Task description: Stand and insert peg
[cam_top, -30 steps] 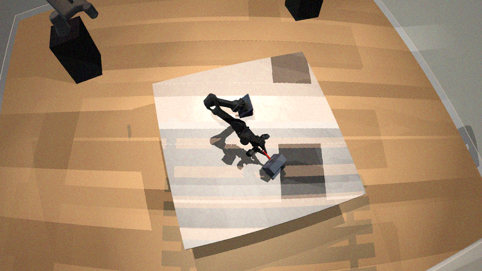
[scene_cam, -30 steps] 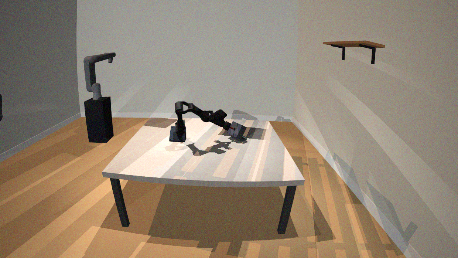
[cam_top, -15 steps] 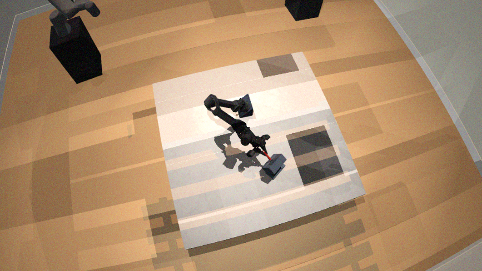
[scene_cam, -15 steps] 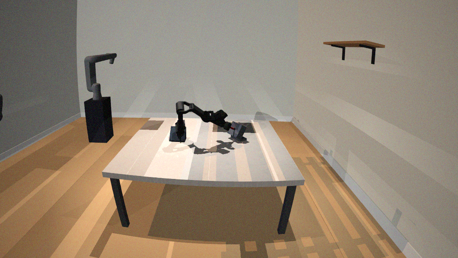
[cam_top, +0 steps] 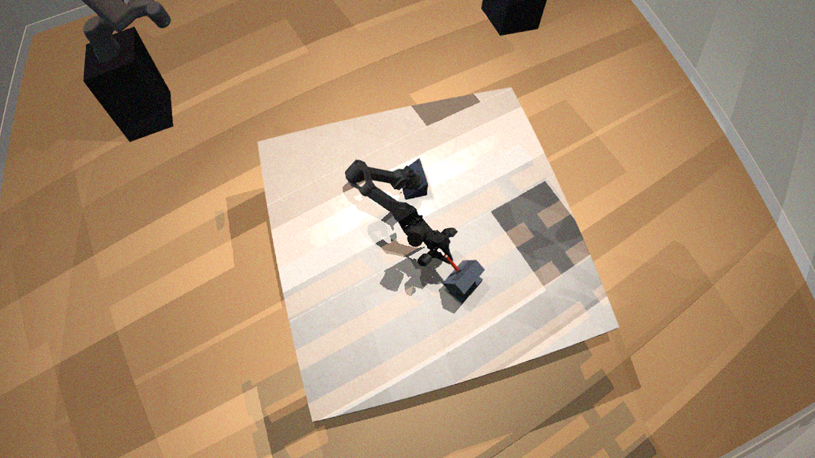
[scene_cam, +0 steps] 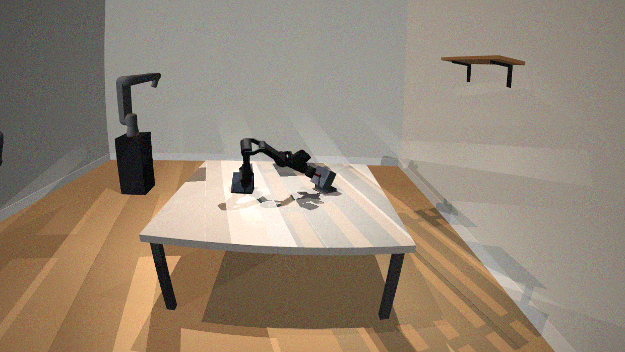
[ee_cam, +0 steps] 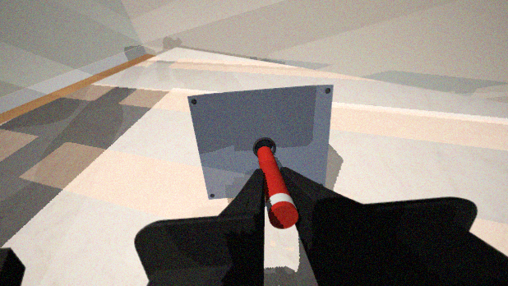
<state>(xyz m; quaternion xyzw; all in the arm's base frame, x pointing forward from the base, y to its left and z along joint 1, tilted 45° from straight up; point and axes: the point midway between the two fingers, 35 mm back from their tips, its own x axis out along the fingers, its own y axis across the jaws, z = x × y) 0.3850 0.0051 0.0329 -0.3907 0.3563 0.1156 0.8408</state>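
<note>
Right now my gripper tip is 6 cm short of the sloped panel, 4 cm above it and 3 cm to the right of it. From my gripper tip the other things lie so: red peg (1 cm to the right, 1 cm behind, 1 cm above).
</note>
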